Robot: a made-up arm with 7 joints. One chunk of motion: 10 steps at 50 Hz.
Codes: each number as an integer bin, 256 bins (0 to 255) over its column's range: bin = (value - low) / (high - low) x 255, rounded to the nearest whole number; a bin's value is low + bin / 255 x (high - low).
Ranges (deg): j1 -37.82..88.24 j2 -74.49..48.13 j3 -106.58..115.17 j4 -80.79..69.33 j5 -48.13..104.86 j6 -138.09..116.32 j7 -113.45..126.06
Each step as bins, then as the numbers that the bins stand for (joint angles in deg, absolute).
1 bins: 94 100 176 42 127 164 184
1 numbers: 8.65 -26.40 46.47 -56.06 28.07 25.53 59.37
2 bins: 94 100 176 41 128 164 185
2 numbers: 8.65 -26.40 46.47 -56.65 28.66 25.53 60.31
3 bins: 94 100 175 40 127 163 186
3 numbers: 8.65 -26.40 45.60 -57.24 28.07 24.53 61.25
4 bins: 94 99 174 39 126 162 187
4 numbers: 8.65 -26.88 44.73 -57.83 27.47 23.54 62.19
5 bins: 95 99 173 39 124 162 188
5 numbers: 9.14 -26.88 43.86 -57.83 26.27 23.54 63.13
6 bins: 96 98 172 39 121 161 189
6 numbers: 9.64 -27.37 42.99 -57.83 24.47 22.54 64.07
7 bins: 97 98 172 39 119 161 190
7 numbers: 10.13 -27.37 42.99 -57.83 23.27 22.54 65.01
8 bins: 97 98 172 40 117 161 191
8 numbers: 10.13 -27.37 42.99 -57.24 22.07 22.54 65.95
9 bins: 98 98 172 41 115 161 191
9 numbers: 10.63 -27.37 42.99 -56.65 20.87 22.54 65.95
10 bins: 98 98 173 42 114 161 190
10 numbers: 10.63 -27.37 43.86 -56.06 20.27 22.54 65.01
